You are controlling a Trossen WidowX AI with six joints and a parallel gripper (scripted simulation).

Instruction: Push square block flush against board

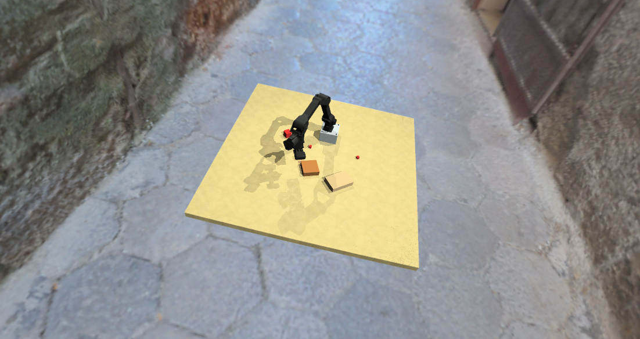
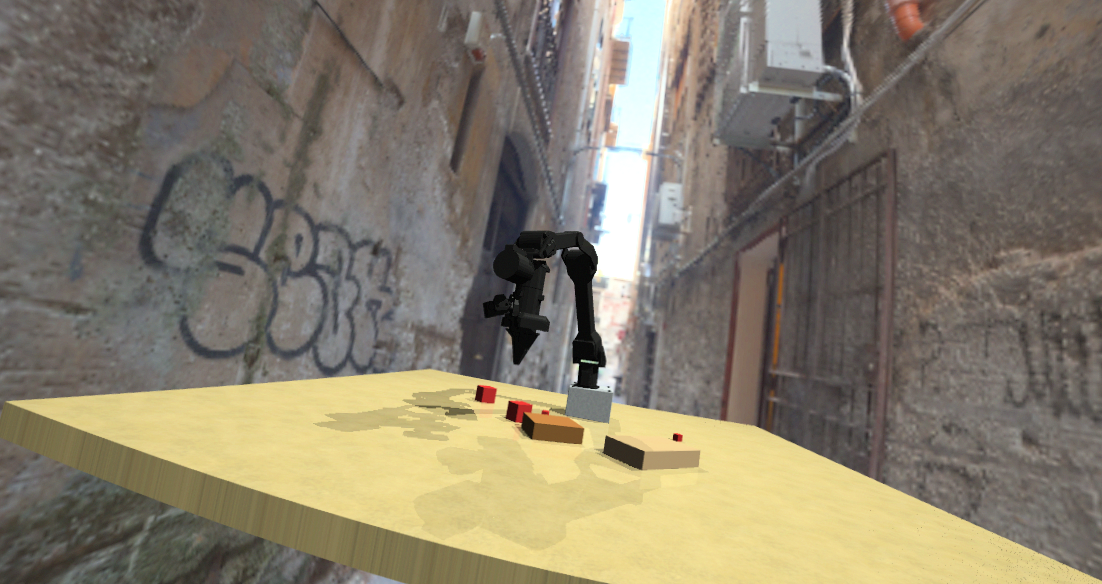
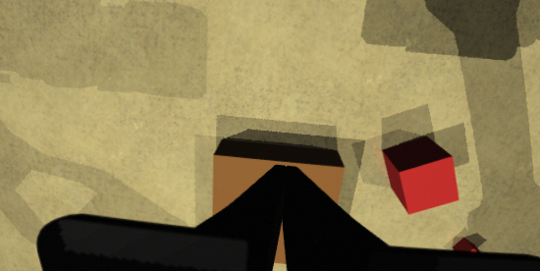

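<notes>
Right now the square block is 120 mm below my gripper tip, 80 mm to the left of it and 50 mm behind it. Round my gripper tip: pale tan board (280 mm to the left, 120 mm below, 30 mm behind).
</notes>
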